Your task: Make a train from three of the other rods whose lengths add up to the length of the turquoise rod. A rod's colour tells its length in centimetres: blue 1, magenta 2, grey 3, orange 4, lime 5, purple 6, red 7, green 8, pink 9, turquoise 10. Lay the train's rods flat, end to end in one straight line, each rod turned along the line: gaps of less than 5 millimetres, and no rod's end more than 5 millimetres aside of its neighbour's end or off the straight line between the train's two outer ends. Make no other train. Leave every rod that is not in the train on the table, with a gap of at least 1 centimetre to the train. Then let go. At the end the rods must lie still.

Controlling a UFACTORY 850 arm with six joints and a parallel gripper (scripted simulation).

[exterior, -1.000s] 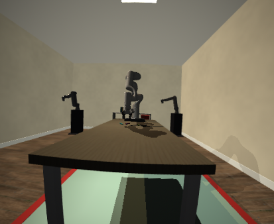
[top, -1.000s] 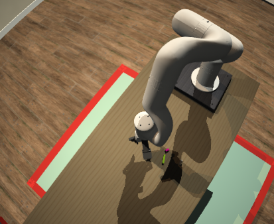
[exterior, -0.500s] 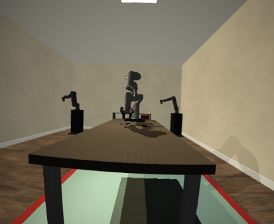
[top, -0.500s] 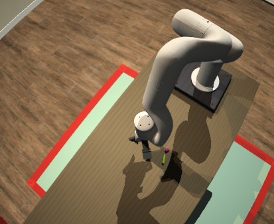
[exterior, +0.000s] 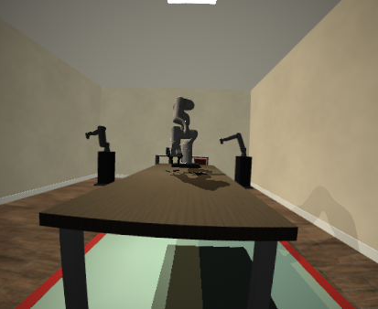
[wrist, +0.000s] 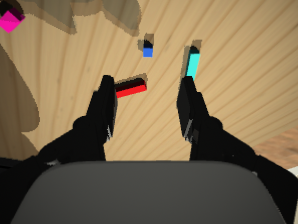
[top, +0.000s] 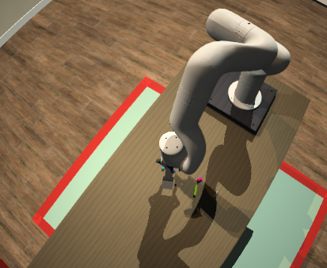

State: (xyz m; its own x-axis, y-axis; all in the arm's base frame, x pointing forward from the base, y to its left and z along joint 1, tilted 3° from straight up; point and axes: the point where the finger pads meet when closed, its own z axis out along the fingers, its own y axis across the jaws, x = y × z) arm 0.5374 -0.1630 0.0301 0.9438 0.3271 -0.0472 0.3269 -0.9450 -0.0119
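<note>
My hand is 8 cm above the blue rod. Round my hand: turquoise rod (3 cm behind, 7 cm to the right, 8 cm below); red rod (7 cm behind, 1 cm to the left, 8 cm below); magenta rod (2 cm behind, 13 cm to the left, 8 cm below).
</note>
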